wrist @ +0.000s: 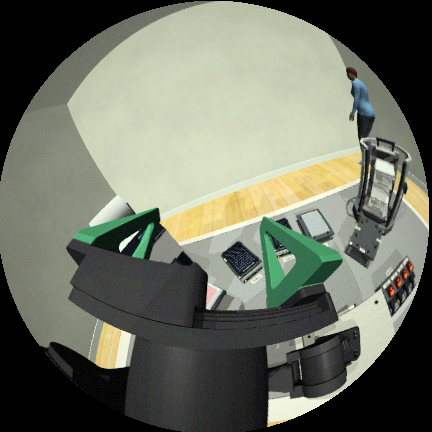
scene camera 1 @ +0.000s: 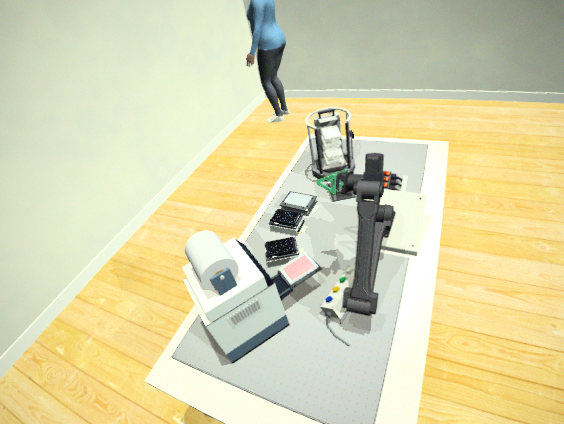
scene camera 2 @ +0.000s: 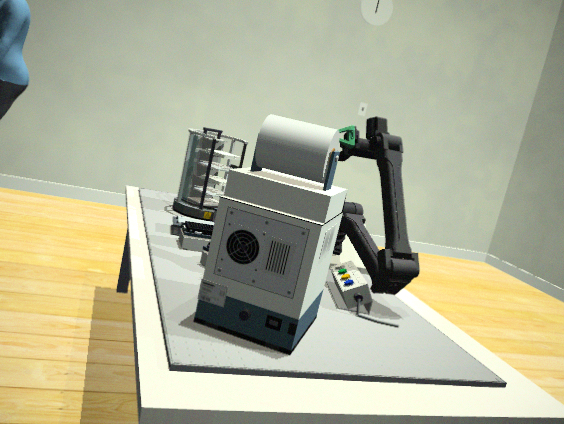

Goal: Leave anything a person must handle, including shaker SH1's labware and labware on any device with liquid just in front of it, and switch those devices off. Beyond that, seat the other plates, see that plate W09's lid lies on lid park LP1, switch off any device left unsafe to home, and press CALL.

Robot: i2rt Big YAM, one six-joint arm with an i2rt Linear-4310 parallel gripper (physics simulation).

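Frame: origin at the arm's base, x ahead, y left, z up, level; centimetres.
Seen in the pictures: gripper, fingertip midpoint: [wrist: 209, 217] [scene camera 1: 321, 180]; arm's base at its link origin: [wrist: 337, 347] [scene camera 1: 382, 222].
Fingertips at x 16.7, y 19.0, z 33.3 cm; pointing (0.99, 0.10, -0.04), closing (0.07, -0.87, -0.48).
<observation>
Pixels of each thing's top centre, then the offset from my fingertips to it. "*": a spot on its surface instead.
- dark plate at a spot on its surface: [wrist: 241, 260] * dz -34.7, dx +17.9, dy +6.4 cm
- lid at its top centre: [scene camera 2: 197, 222] [wrist: 314, 221] [scene camera 1: 297, 199] dz -37.2, dx +29.2, dy -25.6 cm
- pink plate at its top centre: [wrist: 197, 291] [scene camera 1: 298, 265] dz -28.4, dx +4.8, dy +18.5 cm
- white machine at its top centre: [scene camera 2: 305, 122] [scene camera 1: 208, 244] [wrist: 102, 208] dz +4.1, dx +16.7, dy +42.0 cm
- button box at its top centre: [scene camera 2: 353, 269] [scene camera 1: 344, 284] dz -33.1, dx -13.2, dy +16.9 cm
- round carousel at a spot on its surface: [scene camera 2: 192, 210] * dz -38.6, dx +29.8, dy -50.0 cm
- grey empty nest at its top centre: [wrist: 368, 232] [scene camera 1: 340, 178] dz -33.9, dx +12.8, dy -43.6 cm
- large roll at its top centre: [scene camera 2: 304, 122] [scene camera 1: 204, 246] [wrist: 102, 208] dz +4.1, dx +17.3, dy +43.1 cm
My gripper [scene camera 1: 331, 183] [scene camera 2: 348, 136] [wrist: 209, 217] is open and empty, high above the bench. Two dark plates [scene camera 1: 286, 218] [scene camera 1: 281, 248] sit on low devices along the bench; one dark plate [wrist: 241, 260] shows plainly in the wrist view, the other partly behind a finger. A pale-topped plate or lid [scene camera 1: 299, 200] [wrist: 315, 224] lies on a third device. A pink plate [scene camera 1: 300, 268] [wrist: 214, 295] lies on the tray of a white machine [scene camera 1: 245, 310] [scene camera 2: 270, 250]. A button box [scene camera 2: 356, 290] has green, yellow and blue buttons. Several rocker switches [wrist: 400, 285] show red. Labels are unreadable.
A round carousel [scene camera 1: 331, 140] [scene camera 2: 192, 210] [wrist: 382, 170] stands at the far end, with a grey empty nest [wrist: 365, 242] before it. The white machine carries a large roll [scene camera 1: 210, 257] [scene camera 2: 297, 147]. A person [scene camera 1: 270, 30] [scene camera 2: 12, 45] [wrist: 363, 100] stands beyond the bench.
</observation>
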